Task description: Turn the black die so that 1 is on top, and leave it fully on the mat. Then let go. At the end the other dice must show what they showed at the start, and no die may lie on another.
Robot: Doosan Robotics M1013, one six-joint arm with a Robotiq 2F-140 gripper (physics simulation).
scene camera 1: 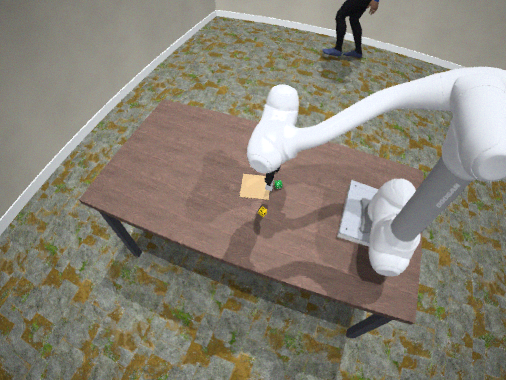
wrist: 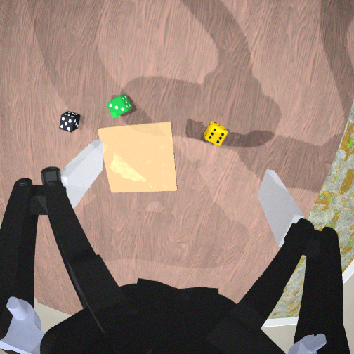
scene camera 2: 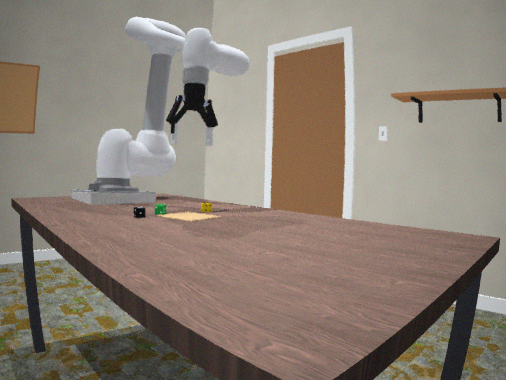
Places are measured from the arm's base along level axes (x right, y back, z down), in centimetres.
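Pixels of known places: gripper, fingertip midpoint: (scene camera 1: 274, 175) (scene camera 2: 191, 144); arm's base, origin of the base link: (scene camera 2: 112, 191).
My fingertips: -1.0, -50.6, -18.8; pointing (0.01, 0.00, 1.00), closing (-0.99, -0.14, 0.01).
Ahead of a thing's pixels: the offset from my fingertips to its top centre, as dx, dy, dz. Level surfaces: height alone.
The black die {+22.4, -1.1, +19.8} (scene camera 2: 139, 212) (wrist: 69, 121) lies on the table beside the mat {+9.3, -9.3, +22.4} (scene camera 1: 252, 186) (scene camera 2: 190, 216) (wrist: 142, 160), off its edge and apart from the green die. In the wrist view its visible faces carry several white pips; its exact top number is hard to read. It does not show in scene camera 1. The green die {+12.0, +1.5, +19.8} (scene camera 1: 278, 184) (scene camera 2: 160, 209) (wrist: 119, 106) lies near one mat corner. The yellow die {-4.9, -3.1, +19.8} (scene camera 1: 262, 211) (scene camera 2: 206, 207) (wrist: 216, 133) lies off another side, with six pips on its large visible face. My gripper (scene camera 2: 191, 137) (wrist: 183, 168) is open and empty, pointing down high above the table.
The wooden table {dz +22.8} (scene camera 1: 165, 150) (scene camera 2: 300, 270) carries the arm's base plate (scene camera 1: 352, 212) (scene camera 2: 90, 197). The arm hangs over the mat area in scene camera 1 and casts shadows across the table. A person (scene camera 1: 350, 25) stands on the floor beyond the table.
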